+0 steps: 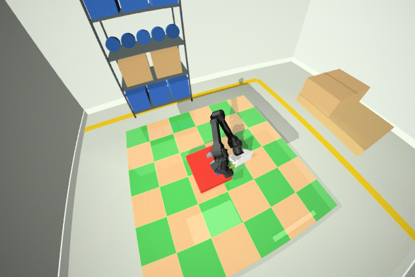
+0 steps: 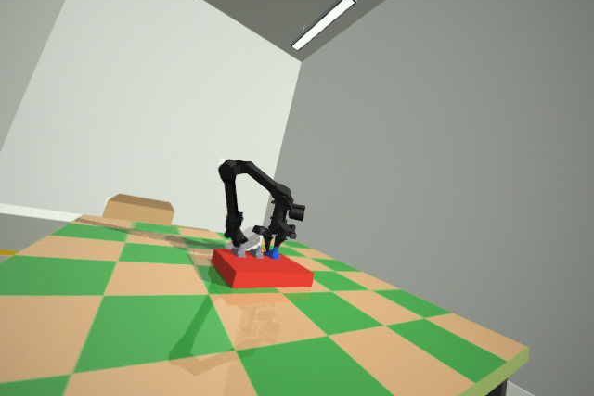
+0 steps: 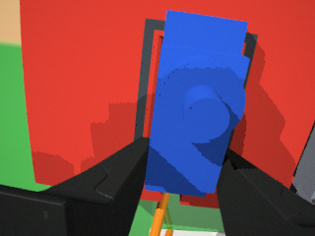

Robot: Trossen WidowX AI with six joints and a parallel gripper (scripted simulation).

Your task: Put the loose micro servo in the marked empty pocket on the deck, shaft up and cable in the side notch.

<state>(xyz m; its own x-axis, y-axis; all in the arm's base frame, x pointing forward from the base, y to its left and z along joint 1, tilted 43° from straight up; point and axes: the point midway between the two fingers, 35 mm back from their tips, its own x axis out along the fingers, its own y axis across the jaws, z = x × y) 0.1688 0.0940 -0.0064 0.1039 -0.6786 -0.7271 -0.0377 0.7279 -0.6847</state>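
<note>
My gripper tip is now 13 cm short of the red deck, 7 cm to the left of it and 3 cm above it.
</note>
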